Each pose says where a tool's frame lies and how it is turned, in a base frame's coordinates. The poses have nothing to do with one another.
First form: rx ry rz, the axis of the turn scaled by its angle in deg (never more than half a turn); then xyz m.
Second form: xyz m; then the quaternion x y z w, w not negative. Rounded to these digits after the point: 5 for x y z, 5 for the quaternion.
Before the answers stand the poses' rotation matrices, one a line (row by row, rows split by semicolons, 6 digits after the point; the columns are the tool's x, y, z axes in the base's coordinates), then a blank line. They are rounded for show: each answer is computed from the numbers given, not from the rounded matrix.
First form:
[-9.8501, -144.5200, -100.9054, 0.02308, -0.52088, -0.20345]
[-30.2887, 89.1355, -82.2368, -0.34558, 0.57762, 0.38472]
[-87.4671, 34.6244, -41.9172, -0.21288, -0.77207, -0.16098]
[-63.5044, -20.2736, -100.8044, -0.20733, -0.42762, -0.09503]
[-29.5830, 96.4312, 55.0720, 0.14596, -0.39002, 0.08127]
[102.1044, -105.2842, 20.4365, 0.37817, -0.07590, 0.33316]
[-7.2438, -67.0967, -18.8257, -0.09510, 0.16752, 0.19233]
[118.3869, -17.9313, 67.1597, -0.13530, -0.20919, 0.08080]
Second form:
-0.991952 0.125808 0.014263; 0.056735 0.340956 0.938366; 0.113190 0.931623 -0.345350
-0.481211 0.267006 0.834951; -0.810787 0.226535 -0.539728; -0.333256 -0.936691 0.107474
0.658678 0.046897 0.750962; -0.746306 -0.086303 0.659984; 0.095761 -0.995165 -0.021847
-0.095111 0.849431 0.519058; -0.582719 -0.470258 0.662795; 0.807089 -0.239426 0.539706
-0.327197 -0.741608 0.585628; 0.127570 0.579401 0.804997; -0.936306 0.338101 -0.094971
0.030199 -0.979332 -0.199994; -0.833391 0.085799 -0.545983; 0.551858 0.183162 -0.813575
0.348029 0.317843 -0.881959; -0.187342 0.945376 0.266771; 0.918574 0.072384 0.388563
0.555259 -0.527230 0.643208; 0.136453 -0.705153 -0.695801; 0.820408 0.474117 -0.319600

[0.02308, -0.52088, -0.20345, -0.05577, -0.81827, -0.57132, 0.03022]
[-0.34558, 0.57762, 0.38472, -0.21493, 0.63251, -0.58356, 0.46174]
[-0.21288, -0.77207, -0.16098, -0.66461, 0.26309, -0.31850, 0.62260]
[-0.20733, -0.42762, -0.09503, -0.45701, -0.14590, -0.72544, 0.49354]
[0.14596, -0.39002, 0.08127, -0.21701, 0.70738, 0.40399, 0.53787]
[0.37817, -0.07590, 0.33316, 0.66294, -0.68359, 0.13269, 0.27497]
[-0.09510, 0.16752, 0.19233, -0.05935, -0.54972, -0.15424, 0.81884]
[-0.13530, -0.20919, 0.08080, 0.80312, -0.12164, 0.45560, 0.36418]

